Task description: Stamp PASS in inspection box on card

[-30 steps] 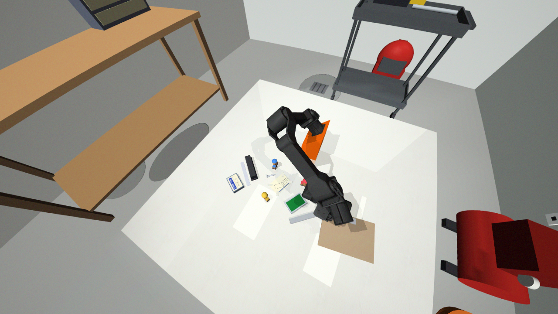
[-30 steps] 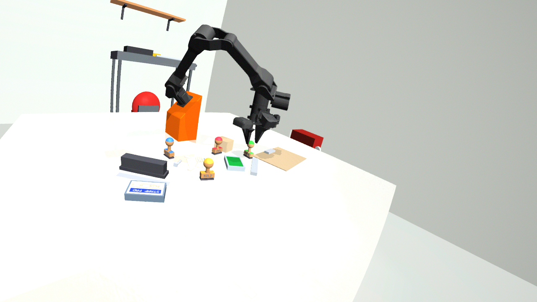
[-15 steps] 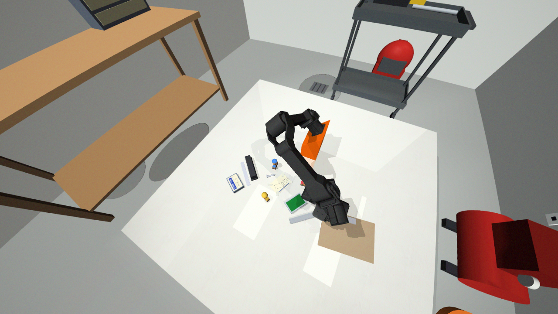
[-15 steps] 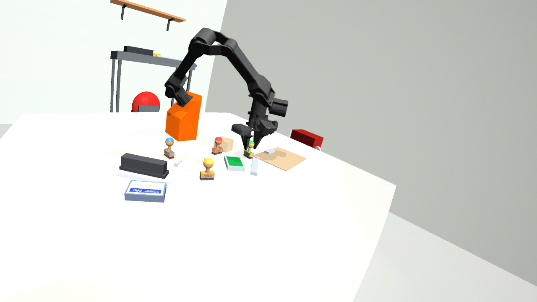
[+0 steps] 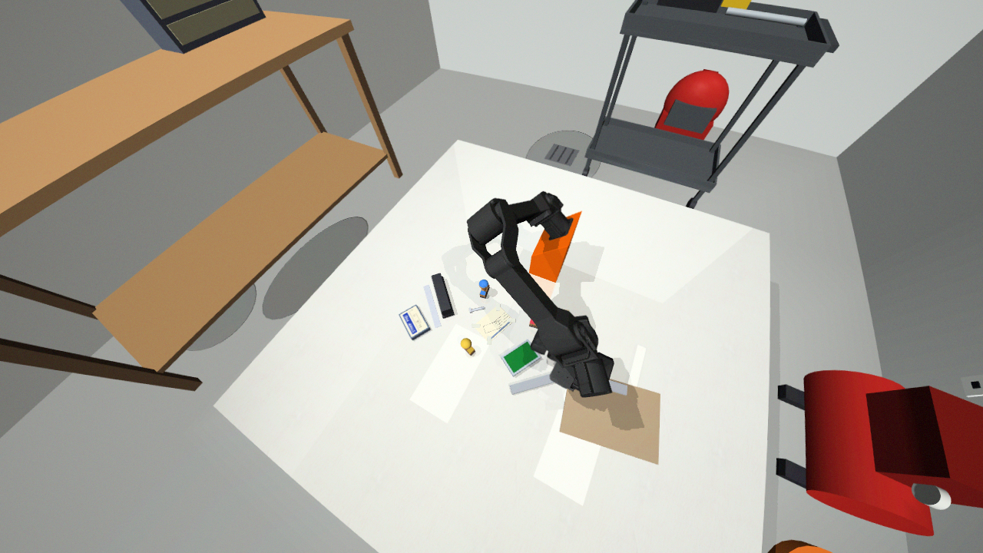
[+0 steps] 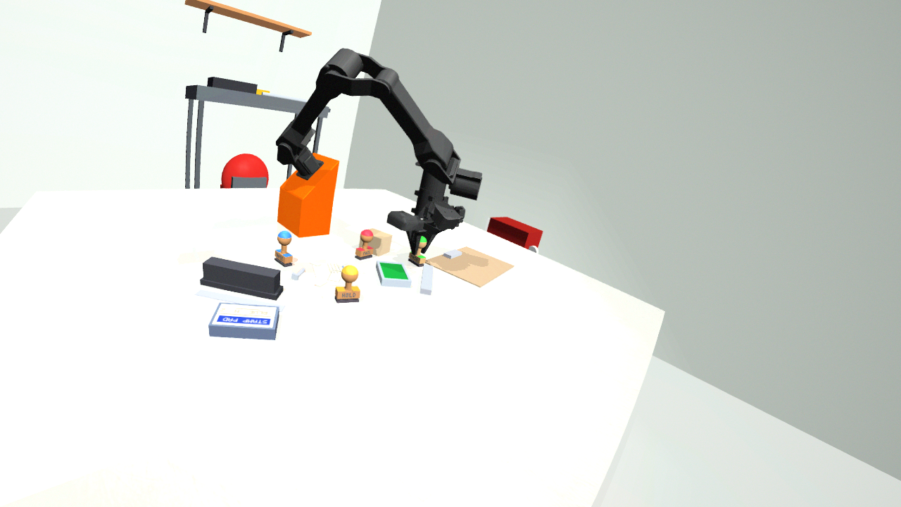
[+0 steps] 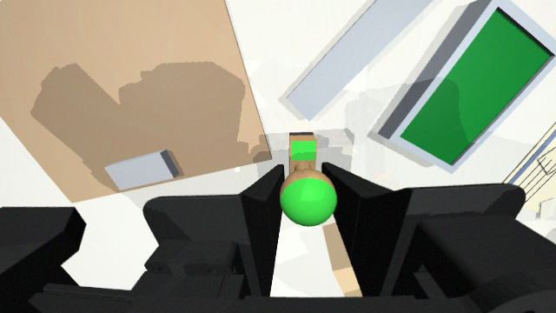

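My gripper tip is 110 mm to the left of the green ink pad, 30 mm short of it and 20 mm above it. Also, from my gripper tip: grey bar: 80 mm ahead, 50 mm to the right, 20 mm below; red stamp: 100 mm to the right, 70 mm behind; green stamp: right at my gripper tip.
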